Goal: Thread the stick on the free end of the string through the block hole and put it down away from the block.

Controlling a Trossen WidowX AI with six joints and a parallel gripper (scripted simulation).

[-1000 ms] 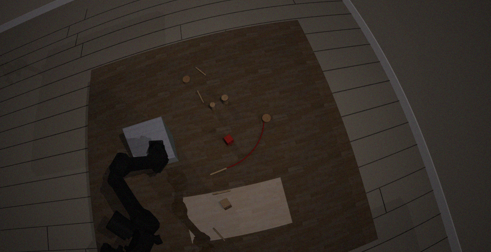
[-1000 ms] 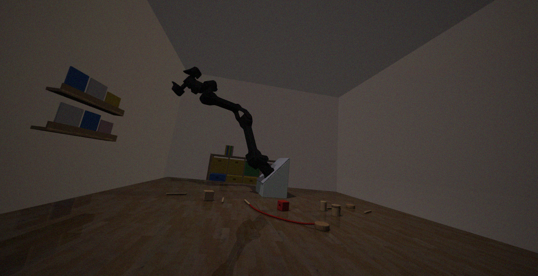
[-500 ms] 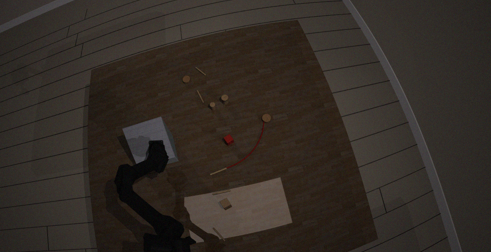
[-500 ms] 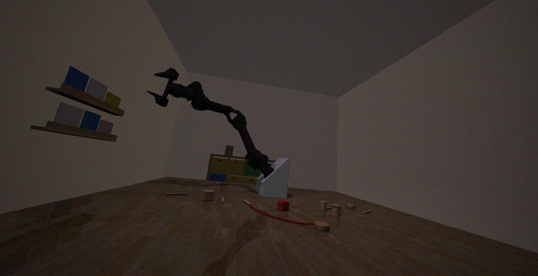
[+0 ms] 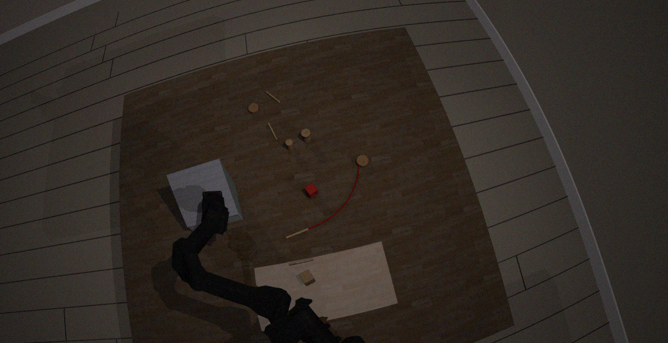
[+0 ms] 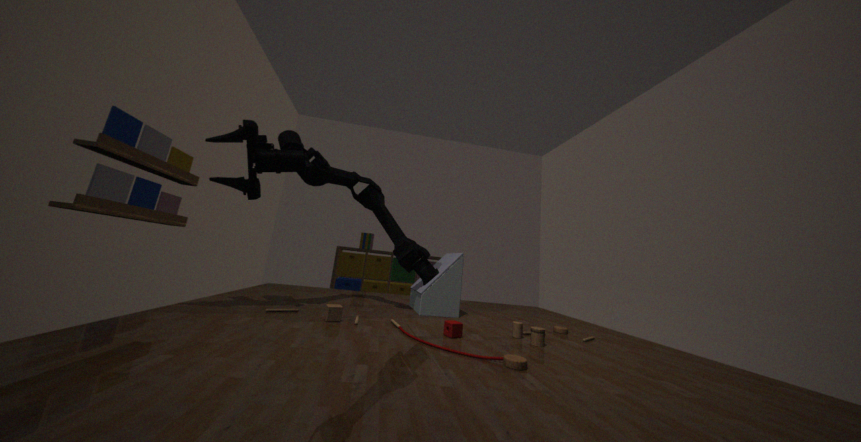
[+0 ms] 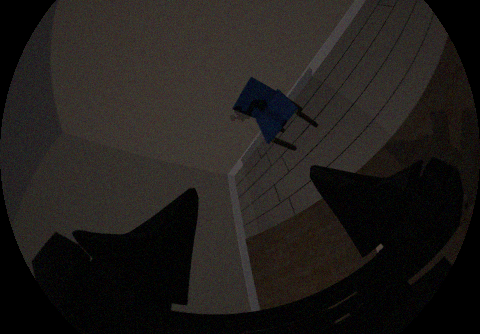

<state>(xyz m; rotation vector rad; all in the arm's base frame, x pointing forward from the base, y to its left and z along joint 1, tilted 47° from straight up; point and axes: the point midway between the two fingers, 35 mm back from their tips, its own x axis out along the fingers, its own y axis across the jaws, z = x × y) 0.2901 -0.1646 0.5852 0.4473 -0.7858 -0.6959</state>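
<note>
Right now my gripper tip is 4 cm past the red cube, 60 cm to the right of it and 32 cm above it. The rest, counted from my gripper tip: small wooden block (9 cm behind, 32 cm to the left, 32 cm below).
</note>
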